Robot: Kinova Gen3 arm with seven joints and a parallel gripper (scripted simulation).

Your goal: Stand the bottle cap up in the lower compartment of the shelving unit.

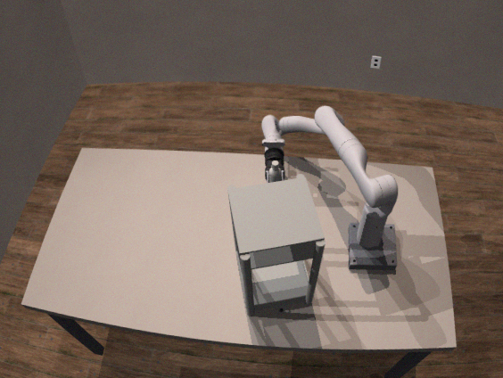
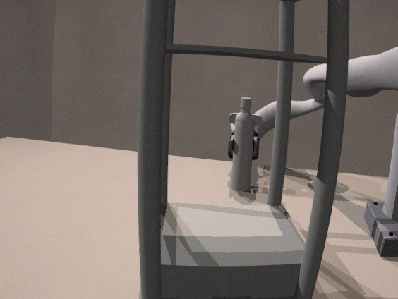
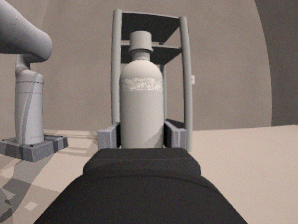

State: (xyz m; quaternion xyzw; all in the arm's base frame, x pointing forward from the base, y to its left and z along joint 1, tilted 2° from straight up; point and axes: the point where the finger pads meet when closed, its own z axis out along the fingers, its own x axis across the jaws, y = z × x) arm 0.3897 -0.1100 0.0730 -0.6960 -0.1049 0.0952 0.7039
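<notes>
Now: hand 9 cm past the shelving unit, 35 cm to the right of it and 10 cm below it.
</notes>
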